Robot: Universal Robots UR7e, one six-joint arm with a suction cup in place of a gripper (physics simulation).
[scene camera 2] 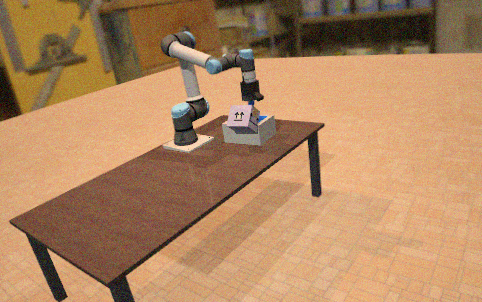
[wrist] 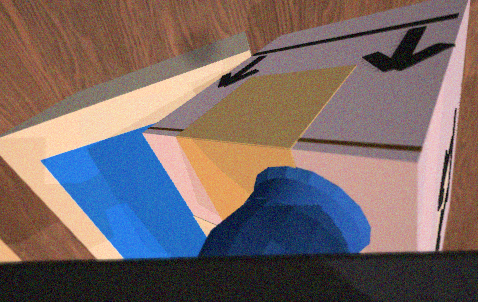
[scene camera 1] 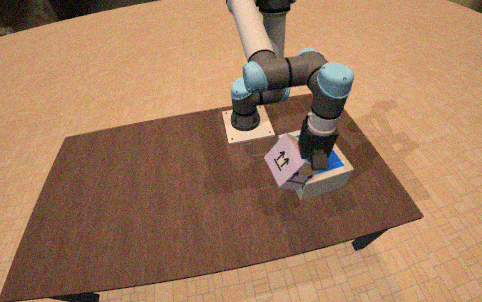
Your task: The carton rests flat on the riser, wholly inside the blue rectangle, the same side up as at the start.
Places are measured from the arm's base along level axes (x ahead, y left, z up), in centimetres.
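Pixels of known places: hand, its tool point: (scene camera 2: 252, 107) (wrist: 263, 196) (scene camera 1: 309, 159); arm's base, origin of its link: (scene camera 2: 186, 141) (scene camera 1: 245, 120).
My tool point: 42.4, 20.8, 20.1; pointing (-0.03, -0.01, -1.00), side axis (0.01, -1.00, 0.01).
For each thing: its top centre in the pictures, then the offset to it from my tool point, as dx, dy, dz. Level surfaces: height alone.
- pale lilac carton, centre of its top: (scene camera 1: 295, 146) (scene camera 2: 241, 104) -3.4, -4.5, +2.7
- white riser, centre of its top: (wrist: 184, 226) (scene camera 1: 314, 151) (scene camera 2: 248, 119) -11.9, +6.1, -10.1
- blue rectangle, centre of its top: (wrist: 184, 226) (scene camera 1: 314, 151) (scene camera 2: 248, 119) -11.9, +6.1, -10.1
- dark wooden table, height of its surface: dz -22.1
The pale lilac carton (scene camera 1: 285, 162) (scene camera 2: 240, 118) (wrist: 268, 111), with black arrows and tan tape, is tilted and hangs over the left corner of the white riser (scene camera 1: 329, 181) (scene camera 2: 246, 138) (wrist: 163, 81). Part of it is above the blue rectangle (scene camera 1: 335, 160) (scene camera 2: 262, 118) (wrist: 133, 186), part juts past the riser's edge. The blue suction cup (wrist: 292, 216) (scene camera 2: 251, 102) presses on the carton's taped top face and holds it. In scene camera 1 the cup is hidden behind the black tool body.
The riser stands near the right end of the dark wooden table (scene camera 1: 180, 195) (scene camera 2: 165, 186). The arm's base plate (scene camera 1: 249, 135) (scene camera 2: 187, 145) is just left of and behind the riser. The table's right edge is close to the riser.
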